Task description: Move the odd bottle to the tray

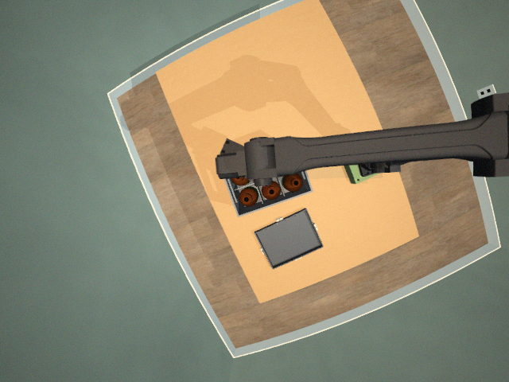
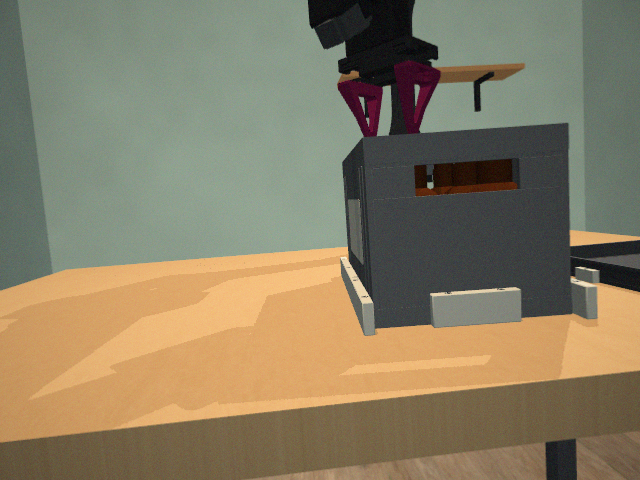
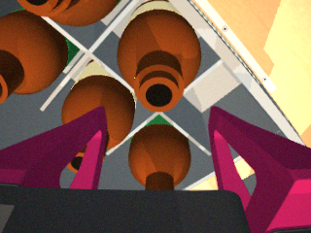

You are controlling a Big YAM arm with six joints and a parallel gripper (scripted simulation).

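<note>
Now: the dark grey crate 110 mm below my hand and 40 mm to the left of it. The rest, counted from my hand: grey tray 330 mm to the left, 180 mm below, 20 mm behind.
</note>
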